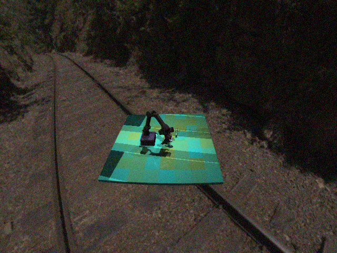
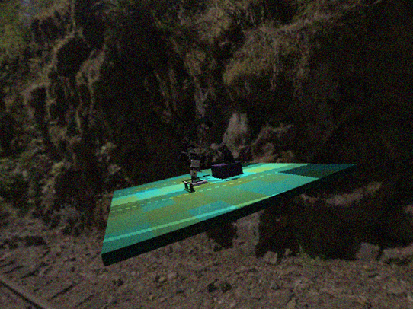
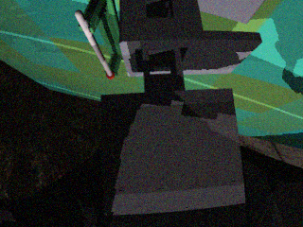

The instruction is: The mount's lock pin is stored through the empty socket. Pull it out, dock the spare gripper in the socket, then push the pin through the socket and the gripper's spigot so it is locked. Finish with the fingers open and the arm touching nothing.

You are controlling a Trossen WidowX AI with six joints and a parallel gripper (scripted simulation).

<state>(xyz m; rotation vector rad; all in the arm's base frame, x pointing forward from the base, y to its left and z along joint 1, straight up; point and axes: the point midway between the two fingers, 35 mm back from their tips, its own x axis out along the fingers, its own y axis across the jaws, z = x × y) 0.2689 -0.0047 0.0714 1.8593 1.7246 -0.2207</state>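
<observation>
The mount lies 1 cm ahead of my gripper tip, 1 cm to the right of it and 10 cm below it. From my gripper tip the other things lie so: spare gripper (1 cm to the right).
</observation>
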